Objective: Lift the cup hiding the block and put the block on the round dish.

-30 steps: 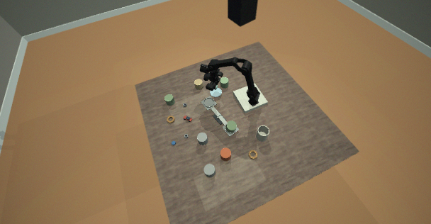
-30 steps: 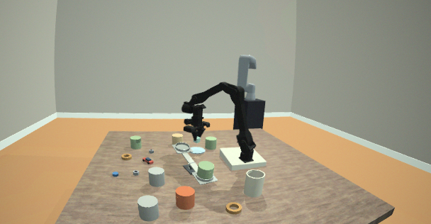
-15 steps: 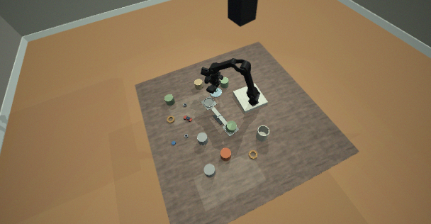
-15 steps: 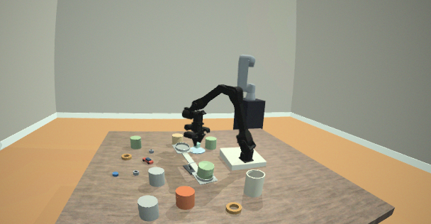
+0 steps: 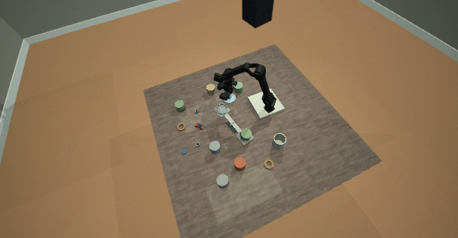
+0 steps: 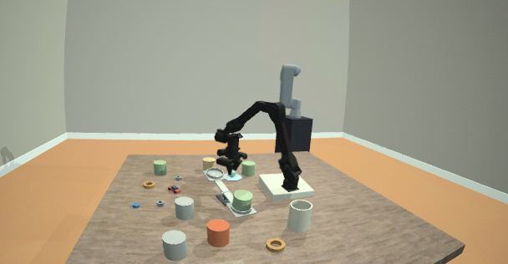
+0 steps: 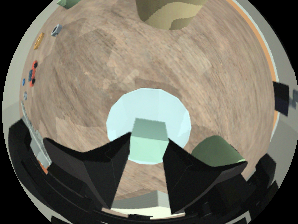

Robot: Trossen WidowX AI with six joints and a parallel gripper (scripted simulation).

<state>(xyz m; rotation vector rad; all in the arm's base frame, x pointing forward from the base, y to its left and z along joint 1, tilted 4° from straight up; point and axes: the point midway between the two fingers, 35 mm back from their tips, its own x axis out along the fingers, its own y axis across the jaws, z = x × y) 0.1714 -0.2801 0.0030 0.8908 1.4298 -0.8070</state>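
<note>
Now: gripper tip right at the mint block. Round my gripper tip: round light-blue dish 2 cm below; then tan cup 16 cm to the right, 8 cm ahead, 2 cm above; then small balance 22 cm to the left, 12 cm ahead, 2 cm above.
</note>
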